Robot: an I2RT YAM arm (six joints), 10 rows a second.
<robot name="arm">
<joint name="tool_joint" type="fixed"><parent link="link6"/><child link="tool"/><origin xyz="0 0 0" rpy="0 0 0"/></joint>
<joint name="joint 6" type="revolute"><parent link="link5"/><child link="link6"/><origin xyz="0 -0.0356 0.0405" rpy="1.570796 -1.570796 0"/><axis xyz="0 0 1"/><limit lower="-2.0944" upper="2.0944"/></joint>
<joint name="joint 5" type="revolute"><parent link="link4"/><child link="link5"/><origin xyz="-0.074 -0.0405 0.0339" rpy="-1.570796 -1.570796 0"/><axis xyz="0 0 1"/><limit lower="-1.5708" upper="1.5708"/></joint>
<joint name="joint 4" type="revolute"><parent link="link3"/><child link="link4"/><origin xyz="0.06 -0.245 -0.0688" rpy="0 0 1.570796"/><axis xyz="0 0 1"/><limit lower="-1.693" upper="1.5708"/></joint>
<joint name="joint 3" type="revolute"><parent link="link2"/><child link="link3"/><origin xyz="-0.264 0 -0.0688" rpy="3.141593 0 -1.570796"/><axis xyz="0 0 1"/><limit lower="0" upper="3.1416"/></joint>
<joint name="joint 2" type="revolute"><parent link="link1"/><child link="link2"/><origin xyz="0.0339 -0.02 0.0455" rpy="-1.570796 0 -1.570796"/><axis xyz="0 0 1"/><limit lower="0" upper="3.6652"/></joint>
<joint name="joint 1" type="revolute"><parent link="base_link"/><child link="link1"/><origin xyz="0 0 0.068" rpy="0 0 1.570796"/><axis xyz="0 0 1"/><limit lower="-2.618" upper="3.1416"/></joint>
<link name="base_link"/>
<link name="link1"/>
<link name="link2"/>
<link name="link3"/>
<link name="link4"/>
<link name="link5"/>
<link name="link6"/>
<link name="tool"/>
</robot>
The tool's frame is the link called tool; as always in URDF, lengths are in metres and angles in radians.
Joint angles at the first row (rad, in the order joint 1, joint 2, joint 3, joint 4, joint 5, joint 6):
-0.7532, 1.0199, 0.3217, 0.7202, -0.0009, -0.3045
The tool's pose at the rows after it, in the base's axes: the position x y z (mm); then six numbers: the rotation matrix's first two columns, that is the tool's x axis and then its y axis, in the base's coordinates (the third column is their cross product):
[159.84, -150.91, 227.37, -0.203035, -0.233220, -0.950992, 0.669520, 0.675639, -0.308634]
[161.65, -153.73, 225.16, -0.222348, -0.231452, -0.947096, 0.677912, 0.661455, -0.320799]
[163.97, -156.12, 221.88, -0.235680, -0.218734, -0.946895, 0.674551, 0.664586, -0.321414]
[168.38, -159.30, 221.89, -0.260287, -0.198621, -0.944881, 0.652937, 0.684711, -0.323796]
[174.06, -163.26, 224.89, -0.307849, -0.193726, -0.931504, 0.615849, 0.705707, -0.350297]
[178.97, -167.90, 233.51, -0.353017, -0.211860, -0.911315, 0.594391, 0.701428, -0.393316]
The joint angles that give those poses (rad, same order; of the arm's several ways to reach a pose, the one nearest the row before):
-0.7532, 1.0390, 0.3221, 0.7359, 0.0215, -0.3142
-0.7538, 1.0634, 0.3267, 0.7465, 0.0405, -0.3270
-0.7543, 1.0880, 0.3319, 0.7470, 0.0416, -0.3269
-0.7540, 1.1063, 0.3598, 0.6979, 0.0243, -0.3290
-0.7532, 1.1220, 0.4051, 0.6187, 0.0011, -0.3596
-0.7532, 1.1305, 0.4589, 0.5496, 0.0023, -0.4072

